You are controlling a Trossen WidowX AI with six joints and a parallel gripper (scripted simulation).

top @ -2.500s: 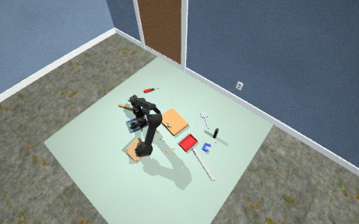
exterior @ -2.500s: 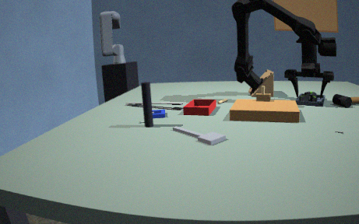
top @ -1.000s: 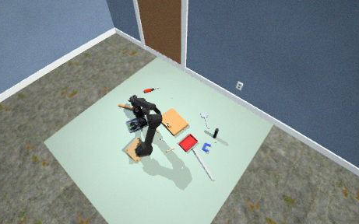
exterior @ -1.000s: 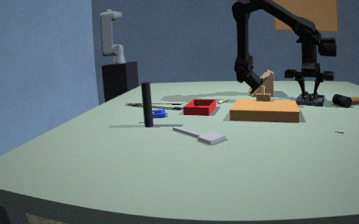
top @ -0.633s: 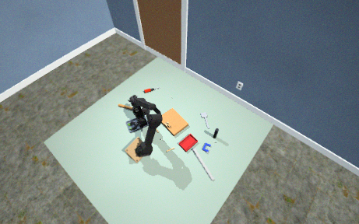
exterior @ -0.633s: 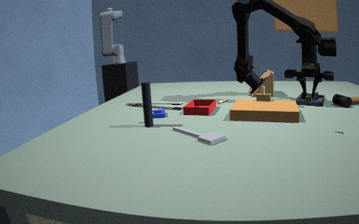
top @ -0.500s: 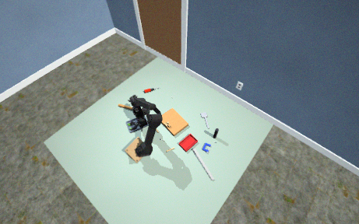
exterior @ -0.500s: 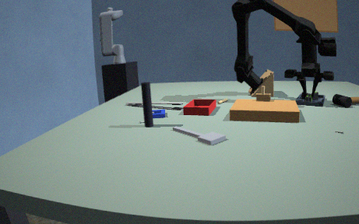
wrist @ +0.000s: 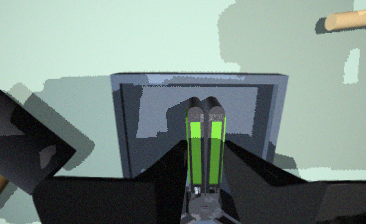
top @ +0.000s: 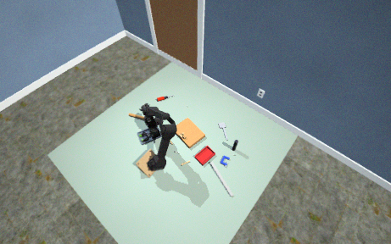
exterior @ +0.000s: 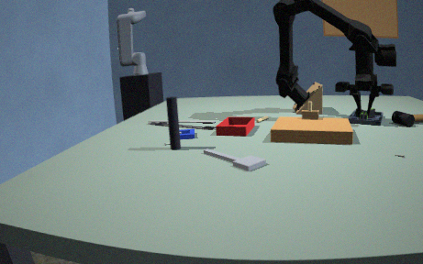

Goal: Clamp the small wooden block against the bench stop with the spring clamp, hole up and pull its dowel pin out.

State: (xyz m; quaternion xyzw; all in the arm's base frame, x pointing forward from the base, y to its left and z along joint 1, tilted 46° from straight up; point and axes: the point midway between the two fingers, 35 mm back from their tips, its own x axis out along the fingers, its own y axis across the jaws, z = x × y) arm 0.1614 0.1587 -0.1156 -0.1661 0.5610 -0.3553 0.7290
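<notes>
Now: the blue-grey tray 5 cm below my hand, 3 cm behind it and 2 cm to the left of it. Also, from my hand: screw: 22 cm to the right, 5 cm below, 1 cm ahead; small wooden block: 19 cm to the right, 12 cm ahead, 1 cm below; dowel pin: 19 cm to the right, 12 cm ahead.
</notes>
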